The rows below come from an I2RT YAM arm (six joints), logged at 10 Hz.
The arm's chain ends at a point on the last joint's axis. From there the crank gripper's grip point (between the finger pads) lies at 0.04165 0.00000 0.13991 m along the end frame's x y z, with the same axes.
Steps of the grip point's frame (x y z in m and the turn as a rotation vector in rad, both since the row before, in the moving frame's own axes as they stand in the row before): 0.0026, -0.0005, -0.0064, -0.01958, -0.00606, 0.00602; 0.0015, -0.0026, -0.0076, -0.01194, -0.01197, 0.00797; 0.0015, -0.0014, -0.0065, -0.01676, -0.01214, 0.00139; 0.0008, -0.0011, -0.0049, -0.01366, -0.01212, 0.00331; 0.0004, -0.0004, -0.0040, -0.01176, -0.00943, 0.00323; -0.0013, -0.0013, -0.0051, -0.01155, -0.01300, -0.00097
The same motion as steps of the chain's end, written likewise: 0.0035, -0.0035, -0.0066, -0.01958, -0.00606, 0.00602; 0.0032, -0.0046, -0.0081, -0.01194, -0.01197, 0.00797; 0.0032, -0.0038, -0.0070, -0.01676, -0.01214, 0.00139; 0.0025, -0.0031, -0.0054, -0.01366, -0.01212, 0.00331; 0.0017, -0.0022, -0.0044, -0.01176, -0.00943, 0.00323; 0.0005, -0.0029, -0.0056, -0.01155, -0.01300, -0.00097
